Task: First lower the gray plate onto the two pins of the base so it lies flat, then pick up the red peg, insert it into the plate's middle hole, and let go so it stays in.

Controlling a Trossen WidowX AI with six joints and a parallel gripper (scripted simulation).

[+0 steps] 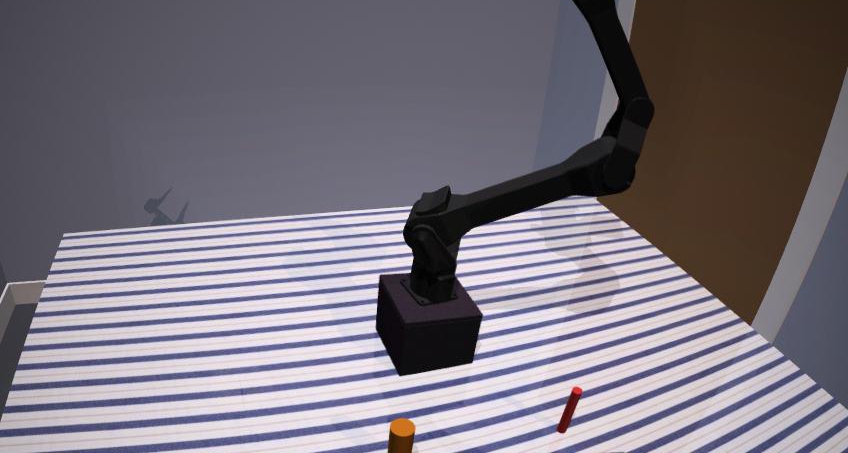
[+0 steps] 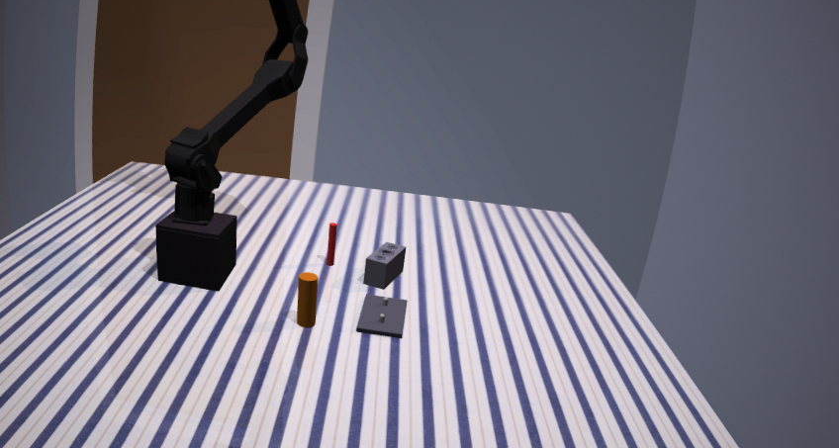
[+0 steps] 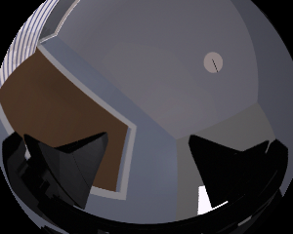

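The gray plate lies 670 mm below my gripper tip, 430 mm ahead of it and 160 mm to the right of it. The rest, counted from my gripper tip: red peg: 660 mm below, 330 mm ahead, 120 mm to the right; then orange cylinder: 660 mm below, 350 mm to the right, 280 mm ahead; then flat base: 700 mm below, 410 mm ahead, 320 mm to the right.
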